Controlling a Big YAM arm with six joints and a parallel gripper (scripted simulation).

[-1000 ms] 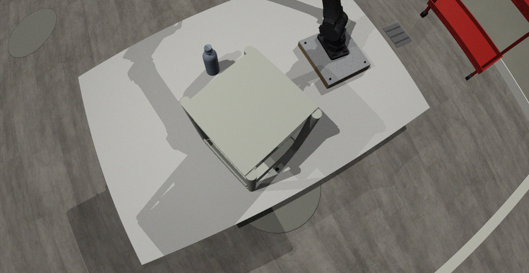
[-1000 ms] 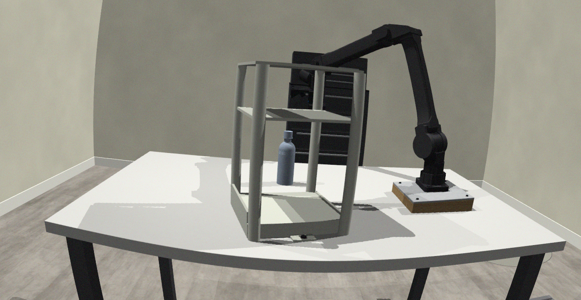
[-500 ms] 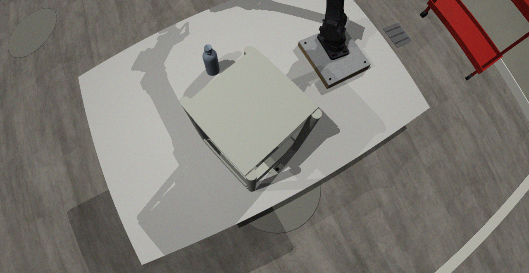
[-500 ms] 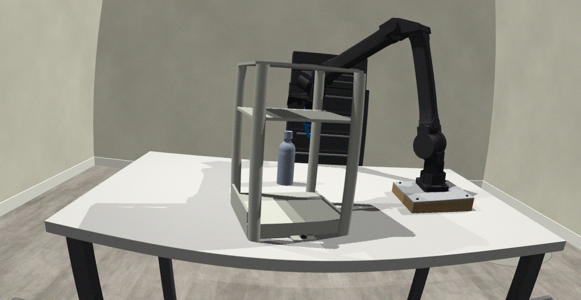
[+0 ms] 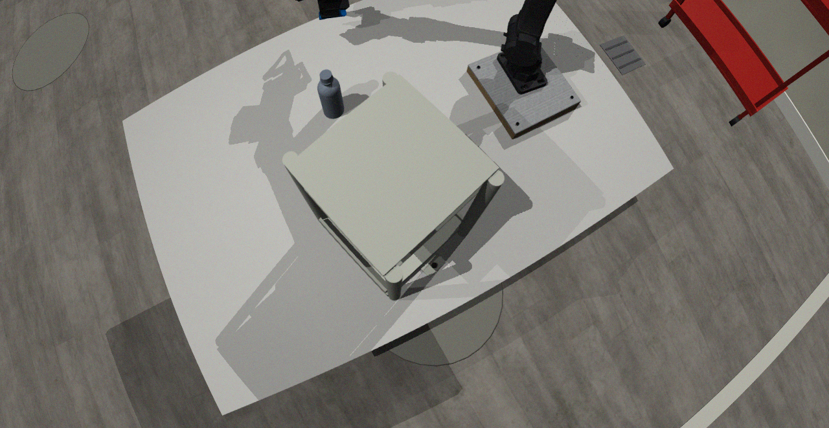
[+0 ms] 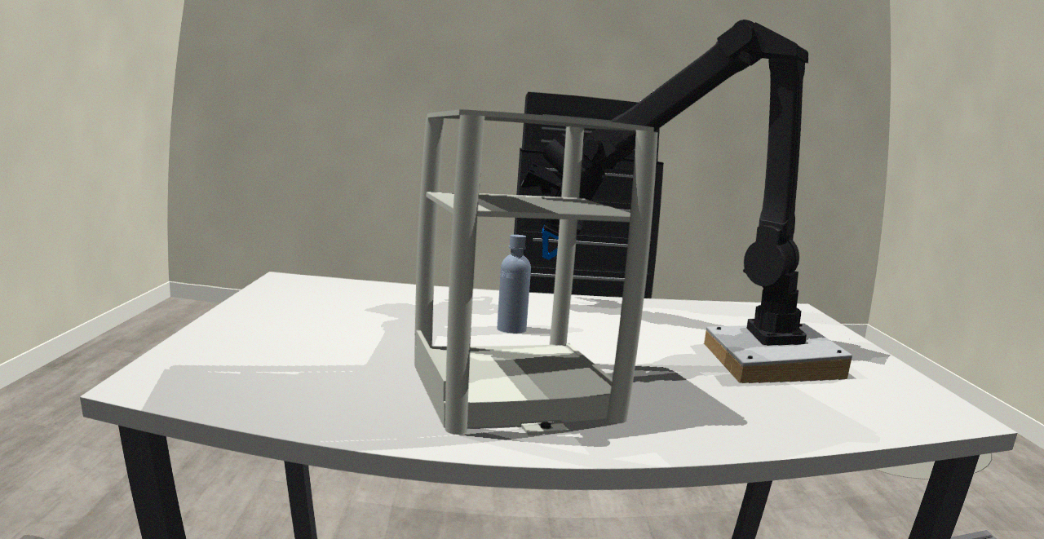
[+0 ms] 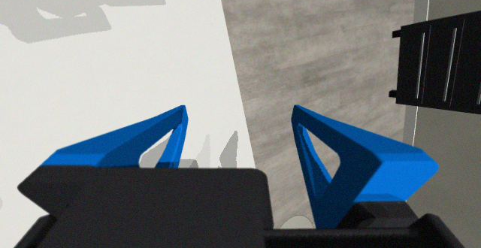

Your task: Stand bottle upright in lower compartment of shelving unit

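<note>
The grey bottle is 6 cm ahead of my hand, 25 cm to the left of it and 1 cm below it. Also, from my hand: shelving unit: 4 cm ahead, 56 cm to the left, 6 cm above.
</note>
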